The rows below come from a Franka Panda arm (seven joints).
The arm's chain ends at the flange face. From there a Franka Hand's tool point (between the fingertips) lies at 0.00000 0.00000 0.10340 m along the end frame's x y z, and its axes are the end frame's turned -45 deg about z.
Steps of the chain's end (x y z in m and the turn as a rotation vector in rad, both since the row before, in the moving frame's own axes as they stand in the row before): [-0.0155, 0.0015, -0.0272, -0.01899, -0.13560, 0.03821]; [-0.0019, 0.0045, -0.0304, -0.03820, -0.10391, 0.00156]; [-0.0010, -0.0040, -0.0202, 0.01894, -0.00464, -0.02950]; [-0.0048, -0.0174, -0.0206, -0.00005, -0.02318, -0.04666]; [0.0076, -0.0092, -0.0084, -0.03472, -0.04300, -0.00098]
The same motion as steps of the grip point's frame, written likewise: [-0.0231, -0.0186, -0.0282, 0.08246, -0.10931, 0.03821]; [-0.0149, -0.0030, -0.0310, 0.04646, -0.10049, 0.00156]; [0.0031, -0.0053, -0.0202, 0.01667, 0.01011, -0.02950]; [0.0072, -0.0173, -0.0206, 0.01636, -0.01643, -0.04666]; [0.0062, -0.0017, -0.0086, 0.00585, -0.05496, -0.00098]
